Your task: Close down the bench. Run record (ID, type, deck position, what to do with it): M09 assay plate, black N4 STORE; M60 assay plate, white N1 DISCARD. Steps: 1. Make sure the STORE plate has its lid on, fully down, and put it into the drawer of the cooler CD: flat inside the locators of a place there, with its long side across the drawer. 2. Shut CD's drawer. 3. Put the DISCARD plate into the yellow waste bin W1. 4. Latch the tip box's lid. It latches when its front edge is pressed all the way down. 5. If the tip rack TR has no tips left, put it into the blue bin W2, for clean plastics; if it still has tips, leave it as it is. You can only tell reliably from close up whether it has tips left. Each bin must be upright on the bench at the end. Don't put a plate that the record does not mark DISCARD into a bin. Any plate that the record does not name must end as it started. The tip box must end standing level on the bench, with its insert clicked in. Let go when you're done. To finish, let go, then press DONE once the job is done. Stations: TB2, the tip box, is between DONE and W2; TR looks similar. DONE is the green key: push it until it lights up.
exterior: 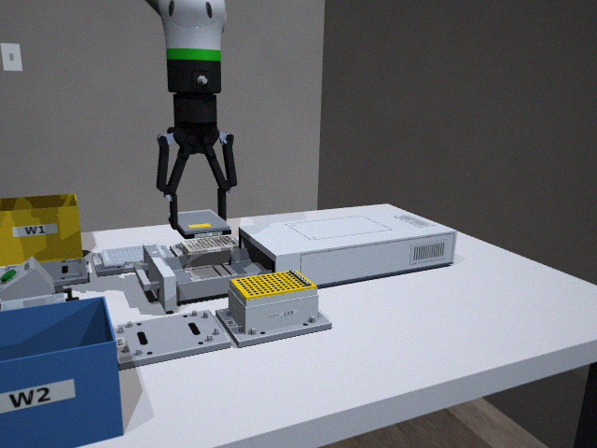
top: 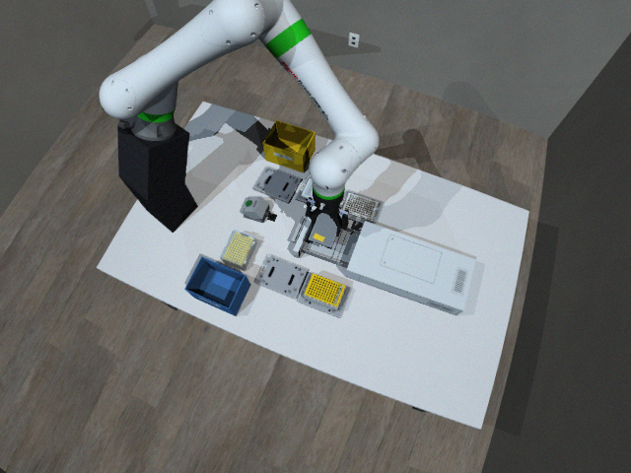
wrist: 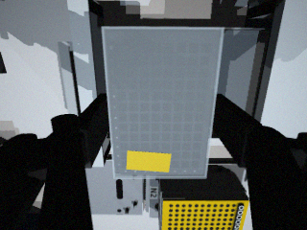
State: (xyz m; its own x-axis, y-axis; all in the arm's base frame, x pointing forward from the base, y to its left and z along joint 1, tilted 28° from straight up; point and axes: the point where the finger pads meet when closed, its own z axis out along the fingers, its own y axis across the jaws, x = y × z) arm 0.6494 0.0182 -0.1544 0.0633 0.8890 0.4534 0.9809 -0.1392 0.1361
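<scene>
The cooler drawer lies 40 mm ahead of my hand and 110 mm below it. The rest, counted from my hand: cooler CD 180 mm ahead, 10 mm to the right, 110 mm below; then black plate 20 mm below; then yellow-topped tip rack TR 50 mm ahead, 200 mm to the right, 100 mm below.
</scene>
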